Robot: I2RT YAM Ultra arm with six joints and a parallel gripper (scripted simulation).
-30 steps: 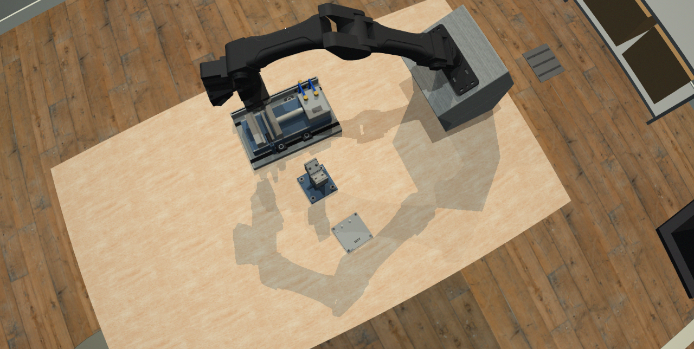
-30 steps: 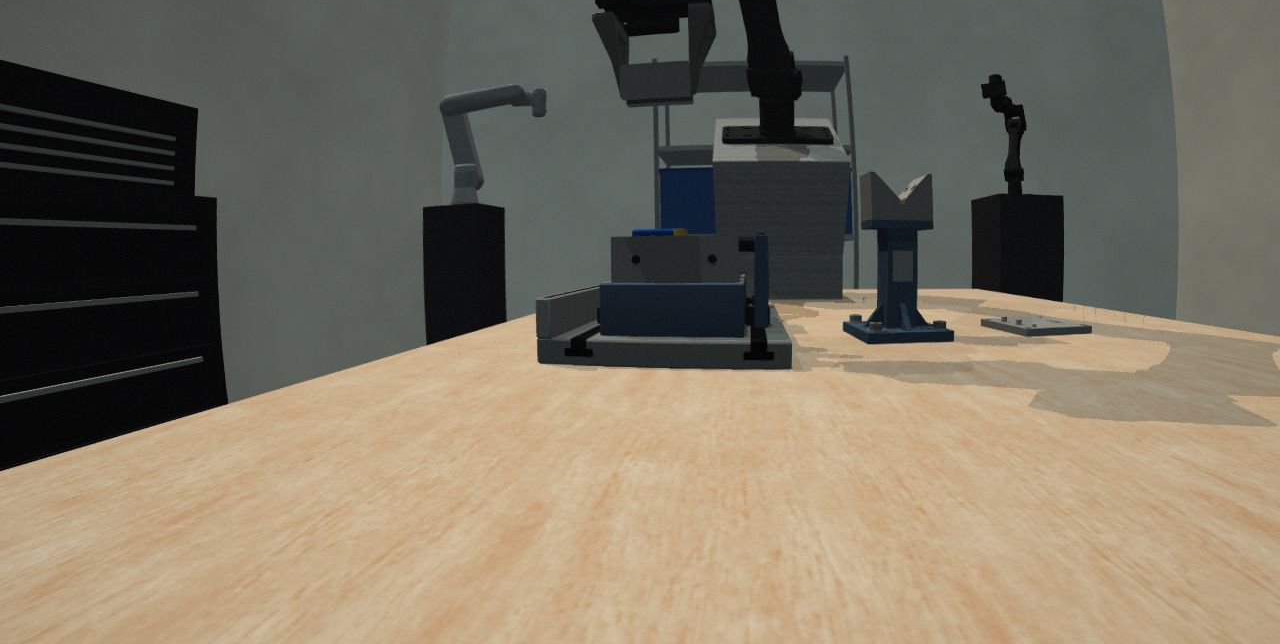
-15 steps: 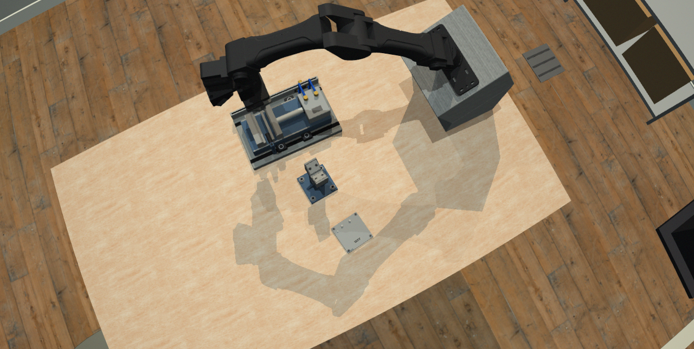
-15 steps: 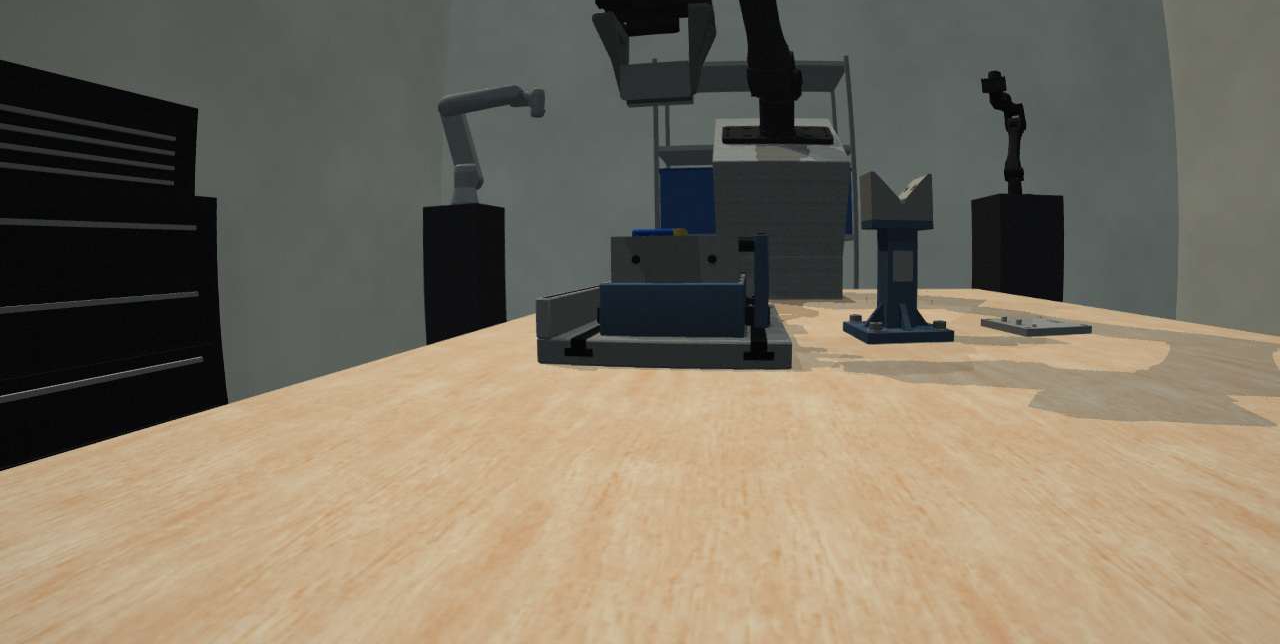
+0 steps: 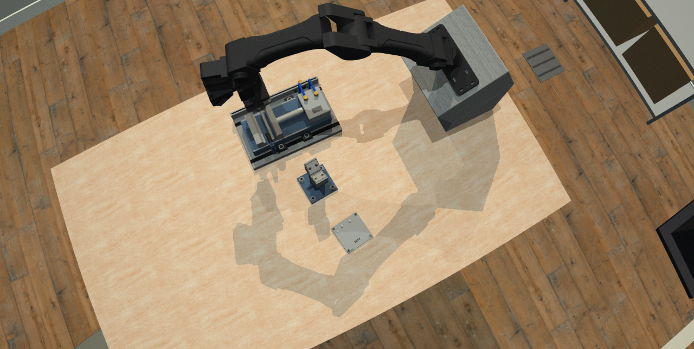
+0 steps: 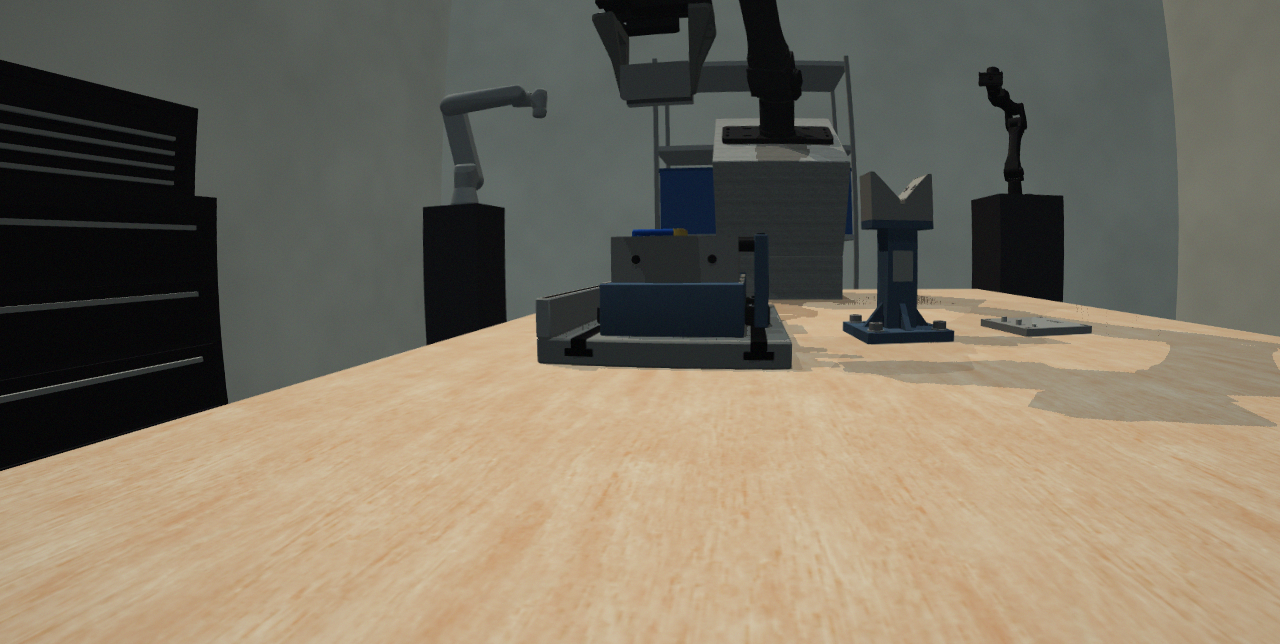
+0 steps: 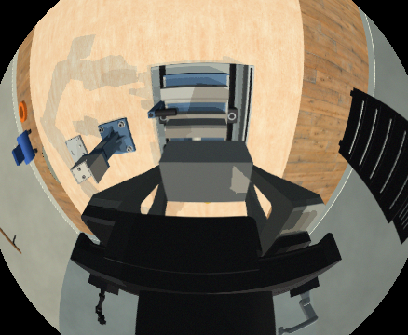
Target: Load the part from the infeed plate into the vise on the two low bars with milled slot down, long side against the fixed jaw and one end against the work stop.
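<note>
The fixed jaw lies 40 mm ahead of my hand, 20 mm to the left of it and 160 mm below it. From my hand the other things lie so: part 10 mm below; work stop rod 10 mm ahead, 60 mm to the left, 140 mm below; vise 60 mm behind, 20 mm to the left, 190 mm below.
</note>
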